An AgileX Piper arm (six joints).
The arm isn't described. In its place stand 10 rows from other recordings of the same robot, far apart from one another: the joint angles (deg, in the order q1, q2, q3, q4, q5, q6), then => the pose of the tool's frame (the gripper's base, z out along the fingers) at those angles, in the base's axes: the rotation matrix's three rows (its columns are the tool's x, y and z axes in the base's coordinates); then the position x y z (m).
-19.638 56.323 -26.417 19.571 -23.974 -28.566 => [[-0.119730, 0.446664, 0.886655], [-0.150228, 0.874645, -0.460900], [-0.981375, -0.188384, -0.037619]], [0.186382, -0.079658, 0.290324]
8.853 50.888 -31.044 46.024 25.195 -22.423 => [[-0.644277, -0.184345, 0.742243], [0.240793, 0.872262, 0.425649], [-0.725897, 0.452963, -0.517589]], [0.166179, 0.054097, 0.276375]
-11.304 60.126 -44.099 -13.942 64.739 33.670 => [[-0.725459, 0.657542, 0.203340], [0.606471, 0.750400, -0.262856], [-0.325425, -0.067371, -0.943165]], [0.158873, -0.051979, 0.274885]
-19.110 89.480 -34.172 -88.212 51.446 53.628 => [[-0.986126, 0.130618, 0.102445], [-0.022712, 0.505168, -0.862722], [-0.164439, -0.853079, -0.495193]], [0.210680, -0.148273, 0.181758]
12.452 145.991 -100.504 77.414 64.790 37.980 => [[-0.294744, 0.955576, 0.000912], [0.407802, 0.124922, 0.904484], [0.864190, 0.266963, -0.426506]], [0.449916, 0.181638, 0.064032]
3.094 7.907 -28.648 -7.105 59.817 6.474 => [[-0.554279, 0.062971, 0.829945], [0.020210, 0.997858, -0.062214], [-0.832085, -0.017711, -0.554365]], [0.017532, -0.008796, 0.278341]
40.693 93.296 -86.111 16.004 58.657 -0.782 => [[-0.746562, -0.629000, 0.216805], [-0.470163, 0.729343, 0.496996], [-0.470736, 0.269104, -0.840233]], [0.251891, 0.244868, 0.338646]
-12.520 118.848 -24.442 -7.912 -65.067 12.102 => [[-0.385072, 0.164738, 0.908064], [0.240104, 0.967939, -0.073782], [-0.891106, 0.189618, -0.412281]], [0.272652, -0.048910, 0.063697]
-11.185 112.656 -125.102 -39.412 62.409 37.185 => [[-0.419024, 0.740332, 0.525668], [0.320043, 0.662216, -0.677527], [-0.849701, -0.115664, -0.514423]], [0.417722, -0.134794, 0.418057]
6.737 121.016 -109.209 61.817 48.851 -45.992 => [[-0.623388, -0.575691, 0.529119], [-0.009925, 0.682470, 0.730846], [-0.781849, 0.450350, -0.431158]], [0.475378, 0.116974, 0.297985]
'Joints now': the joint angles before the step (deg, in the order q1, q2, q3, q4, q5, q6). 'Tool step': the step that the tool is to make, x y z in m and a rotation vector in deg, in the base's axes. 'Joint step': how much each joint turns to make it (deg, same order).
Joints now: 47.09, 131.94, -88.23, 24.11, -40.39, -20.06
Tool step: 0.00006, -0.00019, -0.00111, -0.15, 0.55, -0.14
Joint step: 0.00, 0.02, 0.02, 0.46, 0.43, -0.18
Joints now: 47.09, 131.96, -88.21, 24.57, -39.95, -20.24
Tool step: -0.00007, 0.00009, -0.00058, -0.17, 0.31, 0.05
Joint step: 0.00, 0.00, 0.00, 0.11, 0.35, -0.07
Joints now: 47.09, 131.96, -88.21, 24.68, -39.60, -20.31
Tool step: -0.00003, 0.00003, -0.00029, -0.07, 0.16, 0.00
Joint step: 0.01, 0.00, 0.00, 0.09, 0.16, -0.05
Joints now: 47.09, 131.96, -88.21, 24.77, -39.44, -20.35
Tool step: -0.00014, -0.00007, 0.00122, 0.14, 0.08, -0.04
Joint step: 0.01, -0.16, 0.00, 0.15, 0.13, 0.00
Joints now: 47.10, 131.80, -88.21, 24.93, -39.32, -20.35
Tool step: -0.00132, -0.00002, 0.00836, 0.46, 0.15, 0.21
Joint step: 0.08, -1.11, 0.02, 0.30, 0.93, -0.05
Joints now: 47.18, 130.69, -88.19, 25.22, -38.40, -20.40
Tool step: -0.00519, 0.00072, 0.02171, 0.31, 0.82, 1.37
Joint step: 0.29, -3.06, 0.02, 0.32, 3.62, -0.37
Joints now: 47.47, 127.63, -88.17, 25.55, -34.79, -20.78
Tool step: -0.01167, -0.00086, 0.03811, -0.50, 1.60, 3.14
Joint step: 0.43, -5.59, 0.02, 0.22, 7.51, -1.07
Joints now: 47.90, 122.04, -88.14, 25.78, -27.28, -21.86
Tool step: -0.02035, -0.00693, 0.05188, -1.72, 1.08, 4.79
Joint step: 0.44, -7.80, 0.01, -0.11, 10.47, -2.20
